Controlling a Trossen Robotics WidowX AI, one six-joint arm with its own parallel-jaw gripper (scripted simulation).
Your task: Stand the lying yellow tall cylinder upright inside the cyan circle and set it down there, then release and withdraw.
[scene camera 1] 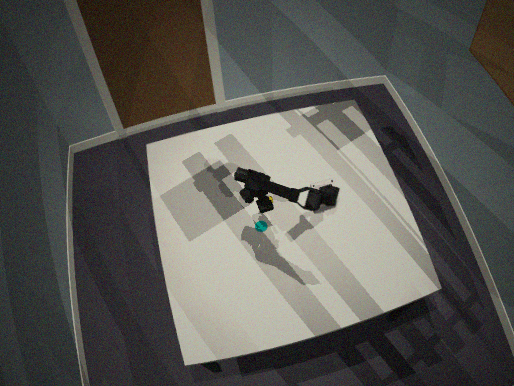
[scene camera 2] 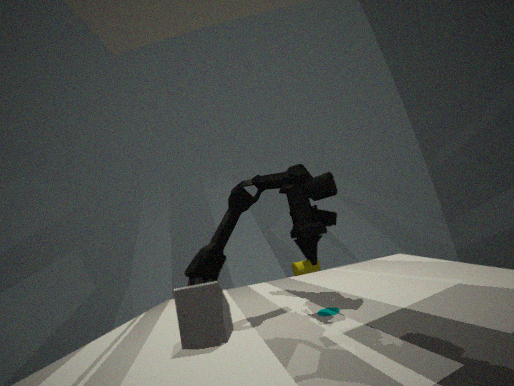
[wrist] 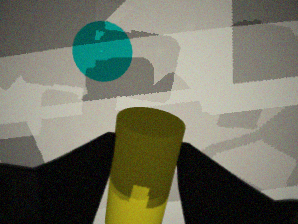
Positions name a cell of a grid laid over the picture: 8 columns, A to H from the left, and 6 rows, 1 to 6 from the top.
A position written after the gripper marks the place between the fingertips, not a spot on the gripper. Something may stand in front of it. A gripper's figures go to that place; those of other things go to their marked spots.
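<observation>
A cyan circle (wrist: C2) is 0.24 m from the lens; the gripper (wrist: D4), 0.12 m from the lens.
</observation>
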